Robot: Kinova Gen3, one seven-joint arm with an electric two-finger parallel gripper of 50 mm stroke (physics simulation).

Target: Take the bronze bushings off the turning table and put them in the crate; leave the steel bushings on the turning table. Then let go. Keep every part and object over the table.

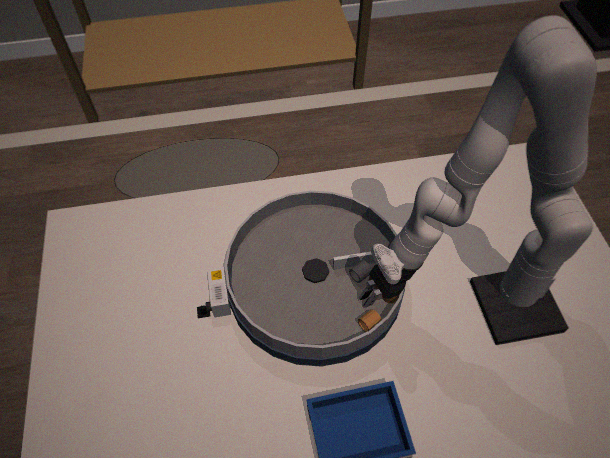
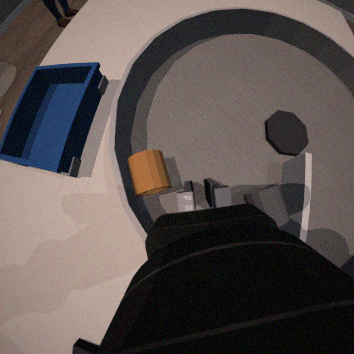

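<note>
A bronze bushing lies on its side by the near wall of the turning table. A bit of another bronze bushing shows beneath the gripper's body. A grey steel bushing lies beside the fingers, on the hub side. My gripper is low inside the turning table, between the first bronze bushing and the steel one. Its fingers stand a narrow gap apart, with no part visible between them. The gripper's body hides what is under it. The blue crate is empty.
The turning table has a raised wall, a dark central hub and a pale bar beside the steel bushing. A small box with a yellow label stands against its outer left side.
</note>
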